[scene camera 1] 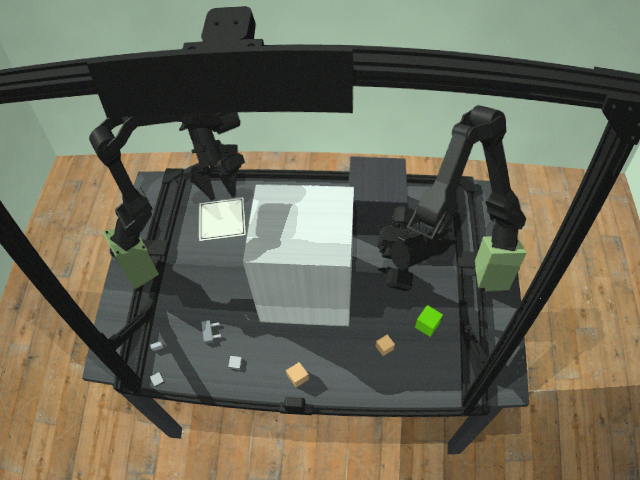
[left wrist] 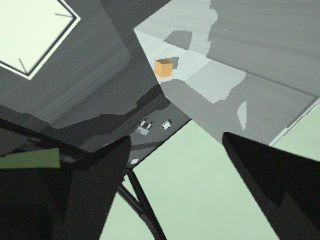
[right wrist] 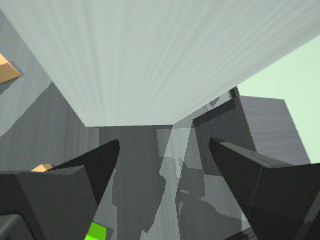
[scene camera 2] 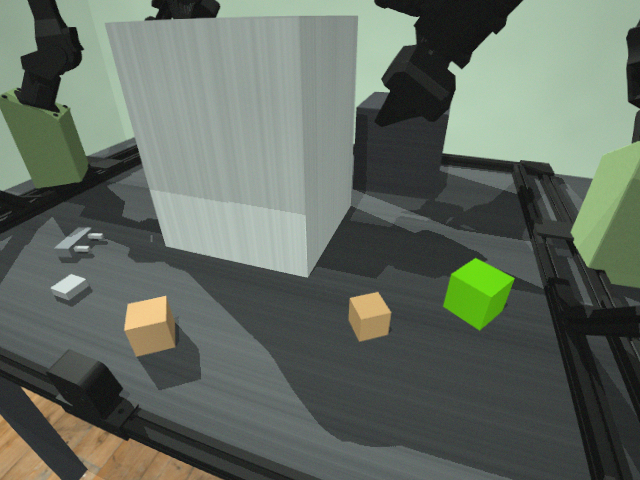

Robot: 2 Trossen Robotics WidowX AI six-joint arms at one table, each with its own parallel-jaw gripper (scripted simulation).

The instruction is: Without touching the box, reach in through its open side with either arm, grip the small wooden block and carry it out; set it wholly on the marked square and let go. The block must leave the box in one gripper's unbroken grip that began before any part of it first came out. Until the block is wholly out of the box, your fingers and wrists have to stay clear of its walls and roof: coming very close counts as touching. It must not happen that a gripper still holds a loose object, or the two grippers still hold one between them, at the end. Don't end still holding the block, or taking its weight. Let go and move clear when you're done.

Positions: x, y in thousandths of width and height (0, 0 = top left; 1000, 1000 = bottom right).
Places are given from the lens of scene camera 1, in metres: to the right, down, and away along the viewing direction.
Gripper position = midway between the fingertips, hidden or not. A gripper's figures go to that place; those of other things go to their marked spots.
my left gripper (scene camera 1: 349, 414): -0.24, -0.10, 1.42
my right gripper (scene camera 1: 596, 526): 0.15, 0.03, 1.36
marked square (scene camera 1: 345, 457): -0.30, -0.06, 1.70
